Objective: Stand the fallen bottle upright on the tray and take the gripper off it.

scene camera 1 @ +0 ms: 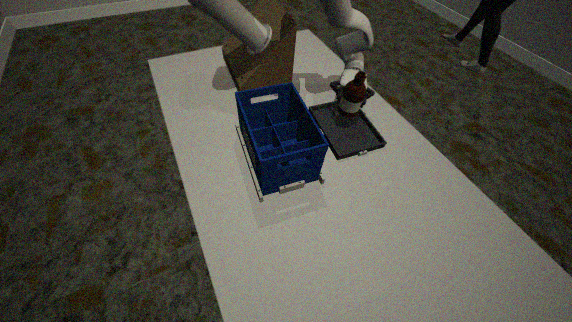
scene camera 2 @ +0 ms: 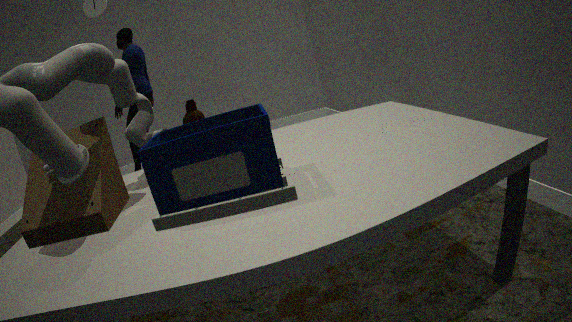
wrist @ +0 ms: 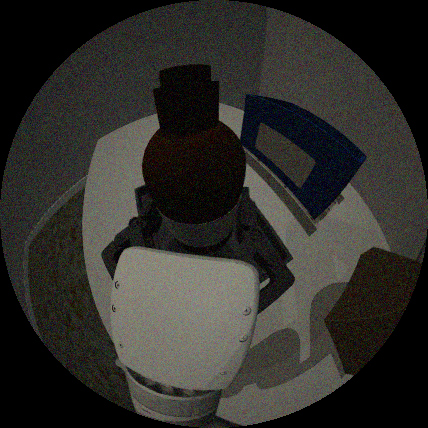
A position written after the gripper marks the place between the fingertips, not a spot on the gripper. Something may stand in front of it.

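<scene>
A brown bottle (scene camera 1: 354, 91) is visible, also in the wrist view as the bottle (wrist: 193, 166). The gripper (wrist: 199, 192) is visible too.
</scene>
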